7 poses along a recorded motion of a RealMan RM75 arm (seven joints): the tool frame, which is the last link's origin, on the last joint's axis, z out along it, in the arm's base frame.
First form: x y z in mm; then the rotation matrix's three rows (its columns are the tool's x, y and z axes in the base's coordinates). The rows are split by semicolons.
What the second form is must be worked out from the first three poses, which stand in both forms.
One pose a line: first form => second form
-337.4, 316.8, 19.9; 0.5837, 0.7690, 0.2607; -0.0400, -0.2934, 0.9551; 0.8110, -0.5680, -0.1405 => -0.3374, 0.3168, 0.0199, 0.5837, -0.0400, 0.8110, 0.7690, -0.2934, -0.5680
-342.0, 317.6, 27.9; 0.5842, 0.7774, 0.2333; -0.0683, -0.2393, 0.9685; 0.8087, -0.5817, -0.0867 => -0.3420, 0.3176, 0.0279, 0.5842, -0.0683, 0.8087, 0.7774, -0.2393, -0.5817
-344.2, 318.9, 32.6; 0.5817, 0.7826, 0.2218; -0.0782, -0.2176, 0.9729; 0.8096, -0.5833, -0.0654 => -0.3442, 0.3189, 0.0326, 0.5817, -0.0782, 0.8096, 0.7826, -0.2176, -0.5833
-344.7, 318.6, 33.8; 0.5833, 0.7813, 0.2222; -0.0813, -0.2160, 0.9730; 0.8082, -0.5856, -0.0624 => -0.3447, 0.3186, 0.0338, 0.5833, -0.0813, 0.8082, 0.7813, -0.2160, -0.5856
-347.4, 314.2, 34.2; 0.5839, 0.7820, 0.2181; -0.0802, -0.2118, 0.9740; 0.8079, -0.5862, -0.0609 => -0.3474, 0.3142, 0.0342, 0.5839, -0.0802, 0.8079, 0.7820, -0.2118, -0.5862
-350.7, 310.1, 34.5; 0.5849, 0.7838, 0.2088; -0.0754, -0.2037, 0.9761; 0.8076, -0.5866, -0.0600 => -0.3507, 0.3101, 0.0345, 0.5849, -0.0754, 0.8076, 0.7838, -0.2037, -0.5866
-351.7, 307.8, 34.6; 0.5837, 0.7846, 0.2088; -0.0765, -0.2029, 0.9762; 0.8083, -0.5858, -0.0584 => -0.3517, 0.3078, 0.0346, 0.5837, -0.0765, 0.8083, 0.7846, -0.2029, -0.5858
